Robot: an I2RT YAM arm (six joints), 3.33 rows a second.
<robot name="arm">
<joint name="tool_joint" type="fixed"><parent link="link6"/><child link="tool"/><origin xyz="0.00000 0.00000 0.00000" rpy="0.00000 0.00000 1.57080"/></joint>
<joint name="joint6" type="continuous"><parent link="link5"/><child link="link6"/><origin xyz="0.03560 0.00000 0.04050" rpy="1.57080 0.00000 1.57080"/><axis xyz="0 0 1"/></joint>
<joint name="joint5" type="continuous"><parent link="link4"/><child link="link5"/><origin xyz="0.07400 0.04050 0.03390" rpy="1.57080 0.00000 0.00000"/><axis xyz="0 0 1"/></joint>
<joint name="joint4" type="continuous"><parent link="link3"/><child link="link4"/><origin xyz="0.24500 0.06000 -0.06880" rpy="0.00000 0.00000 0.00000"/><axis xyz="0 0 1"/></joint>
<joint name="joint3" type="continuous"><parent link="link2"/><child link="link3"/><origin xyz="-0.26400 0.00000 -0.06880" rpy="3.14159 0.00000 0.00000"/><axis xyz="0 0 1"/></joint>
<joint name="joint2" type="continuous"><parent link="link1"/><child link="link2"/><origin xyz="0.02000 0.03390 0.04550" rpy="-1.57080 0.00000 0.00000"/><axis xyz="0 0 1"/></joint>
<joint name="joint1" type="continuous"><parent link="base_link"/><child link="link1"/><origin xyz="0.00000 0.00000 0.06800" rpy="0.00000 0.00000 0.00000"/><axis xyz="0 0 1"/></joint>
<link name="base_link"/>
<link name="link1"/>
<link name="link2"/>
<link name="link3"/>
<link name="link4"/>
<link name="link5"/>
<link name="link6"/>
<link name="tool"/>
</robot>
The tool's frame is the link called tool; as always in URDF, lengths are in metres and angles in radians. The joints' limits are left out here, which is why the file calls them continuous.
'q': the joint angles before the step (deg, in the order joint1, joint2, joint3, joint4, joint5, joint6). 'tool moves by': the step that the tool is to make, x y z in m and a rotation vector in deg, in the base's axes. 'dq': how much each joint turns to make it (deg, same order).
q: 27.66 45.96 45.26 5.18 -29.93 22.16
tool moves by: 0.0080 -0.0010 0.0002 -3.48 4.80 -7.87
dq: -0.08 1.73 3.25 -7.90 7.77 -1.15
